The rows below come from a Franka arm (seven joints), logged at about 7 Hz.
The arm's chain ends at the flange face. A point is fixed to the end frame.
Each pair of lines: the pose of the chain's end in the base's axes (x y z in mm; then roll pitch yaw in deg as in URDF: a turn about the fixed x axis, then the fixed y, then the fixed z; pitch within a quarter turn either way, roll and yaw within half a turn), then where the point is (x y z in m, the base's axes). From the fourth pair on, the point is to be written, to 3 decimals.
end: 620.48 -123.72 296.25 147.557 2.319 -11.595
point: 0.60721 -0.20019 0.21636
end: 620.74 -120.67 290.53 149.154 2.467 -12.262
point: 0.60677 -0.19472 0.20851
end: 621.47 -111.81 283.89 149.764 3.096 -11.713
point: 0.60746 -0.18494 0.20105
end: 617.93 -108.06 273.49 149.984 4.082 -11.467
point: 0.603 -0.181 0.190
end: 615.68 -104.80 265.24 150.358 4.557 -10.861
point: 0.601 -0.177 0.182
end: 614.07 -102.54 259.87 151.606 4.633 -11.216
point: 0.599 -0.173 0.175
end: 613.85 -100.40 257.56 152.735 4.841 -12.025
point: 0.598 -0.169 0.171
